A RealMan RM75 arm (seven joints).
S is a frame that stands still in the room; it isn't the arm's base.
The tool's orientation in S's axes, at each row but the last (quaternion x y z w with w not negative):
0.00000, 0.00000, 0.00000, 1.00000
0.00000, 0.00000, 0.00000, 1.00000
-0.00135, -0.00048, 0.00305, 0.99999
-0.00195, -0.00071, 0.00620, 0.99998
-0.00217, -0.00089, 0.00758, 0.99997
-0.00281, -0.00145, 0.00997, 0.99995
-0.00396, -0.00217, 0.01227, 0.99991
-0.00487, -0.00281, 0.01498, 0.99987
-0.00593, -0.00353, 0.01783, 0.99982
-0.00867, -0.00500, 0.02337, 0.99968
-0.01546, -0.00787, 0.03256, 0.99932
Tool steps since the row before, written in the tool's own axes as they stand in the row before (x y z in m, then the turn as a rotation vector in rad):
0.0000, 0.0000, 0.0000, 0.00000, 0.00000, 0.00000
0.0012, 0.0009, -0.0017, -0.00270, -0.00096, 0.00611
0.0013, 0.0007, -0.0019, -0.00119, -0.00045, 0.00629
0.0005, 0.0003, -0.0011, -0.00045, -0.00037, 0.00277
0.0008, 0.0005, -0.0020, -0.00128, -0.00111, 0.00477
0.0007, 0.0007, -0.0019, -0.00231, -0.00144, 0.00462
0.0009, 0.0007, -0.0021, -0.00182, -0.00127, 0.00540
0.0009, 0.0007, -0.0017, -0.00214, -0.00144, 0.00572
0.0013, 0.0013, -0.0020, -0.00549, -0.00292, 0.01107
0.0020, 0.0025, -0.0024, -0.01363, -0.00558, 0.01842
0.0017, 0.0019, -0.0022, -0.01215, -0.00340, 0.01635
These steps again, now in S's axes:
0.0000, 0.0000, 0.0000, 0.00000, 0.00000, 0.00000
0.0012, 0.0009, -0.0017, -0.00270, -0.00096, 0.00611
0.0013, 0.0007, -0.0019, -0.00119, -0.00044, 0.00629
0.0005, 0.0003, -0.0011, -0.00045, -0.00036, 0.00277
0.0008, 0.0005, -0.0020, -0.00127, -0.00111, 0.00477
0.0007, 0.0007, -0.0019, -0.00229, -0.00146, 0.00462
0.0009, 0.0007, -0.0021, -0.00181, -0.00127, 0.00540
0.0009, 0.0007, -0.0017, -0.00213, -0.00145, 0.00572
0.0013, 0.0013, -0.0020, -0.00546, -0.00298, 0.01107
0.0019, 0.0025, -0.0024, -0.01355, -0.00590, 0.01838
0.0016, 0.0019, -0.0022, -0.01218, -0.00369, 0.01627

